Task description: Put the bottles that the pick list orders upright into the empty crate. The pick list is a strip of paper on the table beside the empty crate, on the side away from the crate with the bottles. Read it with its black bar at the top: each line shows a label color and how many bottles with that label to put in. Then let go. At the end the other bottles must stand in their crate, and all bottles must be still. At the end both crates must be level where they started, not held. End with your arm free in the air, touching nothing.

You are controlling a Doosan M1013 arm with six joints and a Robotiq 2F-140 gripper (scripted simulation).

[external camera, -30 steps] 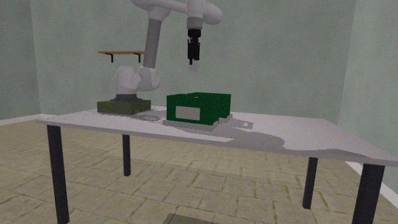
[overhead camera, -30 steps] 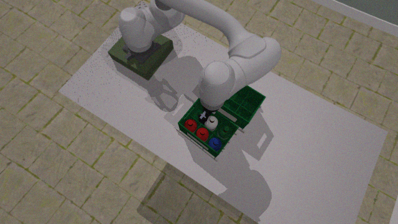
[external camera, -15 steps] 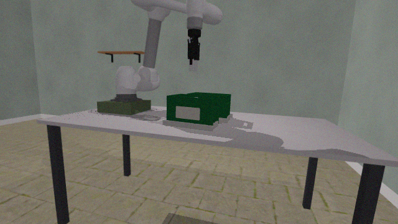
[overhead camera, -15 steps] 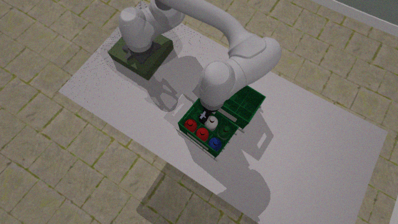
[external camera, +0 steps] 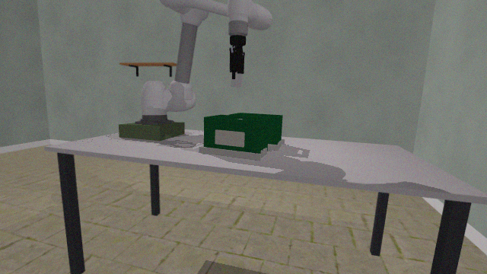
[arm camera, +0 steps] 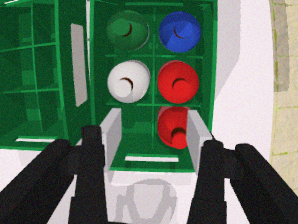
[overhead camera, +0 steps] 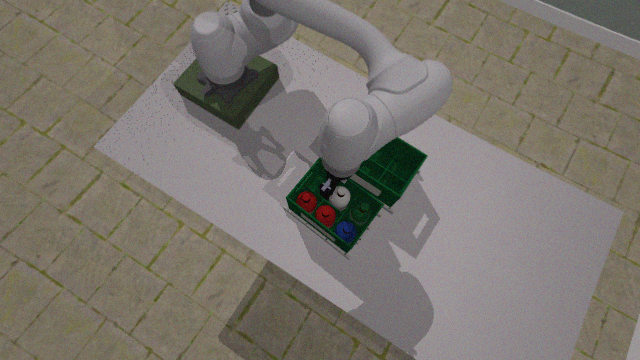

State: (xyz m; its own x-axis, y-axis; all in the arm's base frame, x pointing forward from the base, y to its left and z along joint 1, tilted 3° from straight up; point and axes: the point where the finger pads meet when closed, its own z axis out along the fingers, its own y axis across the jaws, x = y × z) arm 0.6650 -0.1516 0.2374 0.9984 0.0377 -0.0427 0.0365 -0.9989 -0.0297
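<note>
Now: the white-capped bottle 50 mm to the left of my hand and 270 mm below it. From my hand the other things lie so: green-capped bottle (90 mm ahead, 60 mm to the left, 270 mm below); pick list (40 mm ahead, 390 mm to the left, 350 mm below); blue bottle (100 mm ahead, 30 mm to the right, 270 mm below).
</note>
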